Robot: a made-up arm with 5 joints. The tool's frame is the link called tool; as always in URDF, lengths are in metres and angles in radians.
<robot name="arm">
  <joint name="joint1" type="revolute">
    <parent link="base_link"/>
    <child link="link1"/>
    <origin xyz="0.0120 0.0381 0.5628" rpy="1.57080 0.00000 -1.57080"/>
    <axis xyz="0 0 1"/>
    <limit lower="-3.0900" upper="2.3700" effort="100" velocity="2.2"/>
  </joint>
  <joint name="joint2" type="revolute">
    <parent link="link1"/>
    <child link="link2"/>
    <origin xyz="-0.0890 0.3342 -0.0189" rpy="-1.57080 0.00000 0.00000"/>
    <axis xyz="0 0 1"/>
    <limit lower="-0.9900" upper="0.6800" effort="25" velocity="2.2"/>
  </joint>
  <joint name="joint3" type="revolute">
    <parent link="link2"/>
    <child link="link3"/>
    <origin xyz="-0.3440 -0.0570 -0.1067" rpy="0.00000 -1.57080 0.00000"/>
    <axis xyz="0 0 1"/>
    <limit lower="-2.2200" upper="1.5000" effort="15" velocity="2.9"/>
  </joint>
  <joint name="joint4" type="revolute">
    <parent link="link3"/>
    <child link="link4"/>
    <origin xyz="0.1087 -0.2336 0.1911" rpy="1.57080 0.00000 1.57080"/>
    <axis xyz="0 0 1"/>
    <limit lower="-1.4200" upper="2.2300" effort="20" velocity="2.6"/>
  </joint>
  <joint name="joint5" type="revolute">
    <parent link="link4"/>
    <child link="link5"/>
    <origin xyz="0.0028 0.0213 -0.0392" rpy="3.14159 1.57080 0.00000"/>
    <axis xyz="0 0 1"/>
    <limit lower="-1.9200" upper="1.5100" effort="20" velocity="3.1"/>
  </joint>
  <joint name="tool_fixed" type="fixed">
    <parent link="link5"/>
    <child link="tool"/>
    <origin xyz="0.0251 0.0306 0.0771" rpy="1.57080 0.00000 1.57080"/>
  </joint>
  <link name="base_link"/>
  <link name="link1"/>
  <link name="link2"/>
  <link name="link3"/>
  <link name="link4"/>
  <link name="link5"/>
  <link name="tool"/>
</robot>
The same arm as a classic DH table. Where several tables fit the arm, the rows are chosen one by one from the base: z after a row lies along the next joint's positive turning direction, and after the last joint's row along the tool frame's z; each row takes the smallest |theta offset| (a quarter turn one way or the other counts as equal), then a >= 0, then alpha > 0; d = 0 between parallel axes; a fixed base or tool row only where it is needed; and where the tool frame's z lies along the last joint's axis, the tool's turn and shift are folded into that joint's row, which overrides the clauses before.
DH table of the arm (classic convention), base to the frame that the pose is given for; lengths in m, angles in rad. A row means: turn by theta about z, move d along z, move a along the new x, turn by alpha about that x. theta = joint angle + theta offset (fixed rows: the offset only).
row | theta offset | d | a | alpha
base (fixed) | 1.5708 | 0.5628 | 0.0381 | -1.5708
joint1 | 0.0000 | -0.0309 | 0.0890 | 1.5708
joint2 | 1.5708 | 0.2275 | 0.0570 | 1.5708
joint3 | 0.0000 | 0.5351 | 0.2336 | -1.5708
joint4 | -1.5708 | 0.0695 | 0.0213 | -1.5708
joint5 | 0.0000 | 0.0743 | -0.0306 | -1.5708
tool (fixed) | -3.1416 | 0.0251 | 0.0000 | 0.0000
Joint limits (rad, base to tool): -3.0900..2.3700 -0.9900..0.6800 -2.2200..1.5000 -1.4200..2.2300 -1.9200..1.5100

